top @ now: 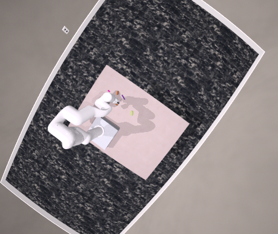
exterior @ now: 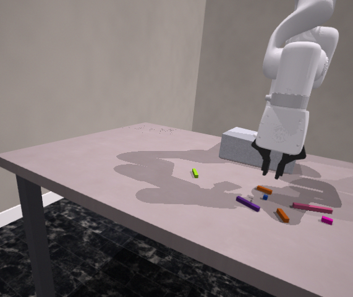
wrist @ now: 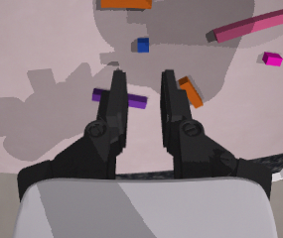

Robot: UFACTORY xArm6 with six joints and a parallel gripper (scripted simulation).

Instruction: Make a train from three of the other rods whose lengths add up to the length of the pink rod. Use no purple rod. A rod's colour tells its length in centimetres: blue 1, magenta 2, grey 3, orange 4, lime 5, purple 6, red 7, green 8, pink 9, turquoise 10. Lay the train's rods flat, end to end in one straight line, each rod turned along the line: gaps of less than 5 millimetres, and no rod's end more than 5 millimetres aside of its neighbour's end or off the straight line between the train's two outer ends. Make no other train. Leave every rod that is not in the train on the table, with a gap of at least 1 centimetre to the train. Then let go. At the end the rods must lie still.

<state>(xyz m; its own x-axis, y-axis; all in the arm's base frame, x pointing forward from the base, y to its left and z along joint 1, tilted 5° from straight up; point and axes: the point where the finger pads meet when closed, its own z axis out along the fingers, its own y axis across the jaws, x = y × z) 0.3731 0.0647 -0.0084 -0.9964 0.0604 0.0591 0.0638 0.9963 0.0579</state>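
Now: hand 8 cm above the blue rod. From my hand the other things lie so: magenta rod (2 cm ahead, 14 cm to the left, 8 cm below); then purple rod (6 cm ahead, 3 cm to the right, 8 cm below); then pink rod (2 cm behind, 11 cm to the left, 8 cm below).
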